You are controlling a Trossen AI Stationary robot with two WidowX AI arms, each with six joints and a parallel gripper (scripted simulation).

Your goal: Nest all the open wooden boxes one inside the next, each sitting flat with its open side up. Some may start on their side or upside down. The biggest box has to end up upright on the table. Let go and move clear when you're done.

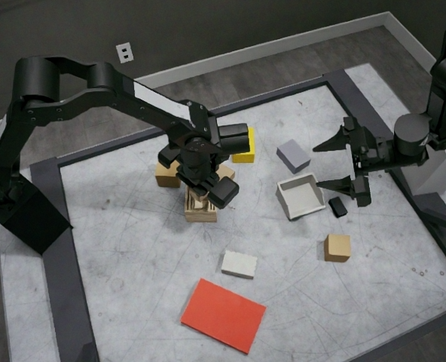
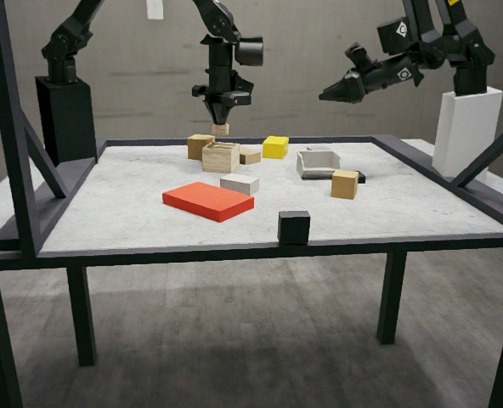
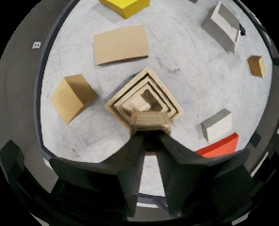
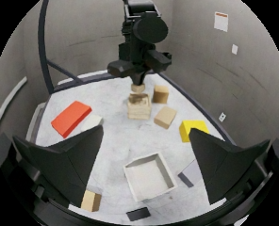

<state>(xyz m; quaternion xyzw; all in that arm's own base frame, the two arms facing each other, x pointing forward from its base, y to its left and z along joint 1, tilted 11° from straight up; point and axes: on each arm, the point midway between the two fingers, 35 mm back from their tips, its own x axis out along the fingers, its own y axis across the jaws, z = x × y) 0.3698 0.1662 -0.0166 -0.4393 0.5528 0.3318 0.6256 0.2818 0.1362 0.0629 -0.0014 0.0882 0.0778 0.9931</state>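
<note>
Right now the tan block is 100 mm ahead of my left hand, 50 mm to the right of it and 130 mm below it. Round my left hand: red slab 260 mm behind, 20 mm to the right, 130 mm below; then white block 160 mm behind, 70 mm to the right, 130 mm below; then white tray 10 mm behind, 250 mm to the right, 110 mm below.
</note>
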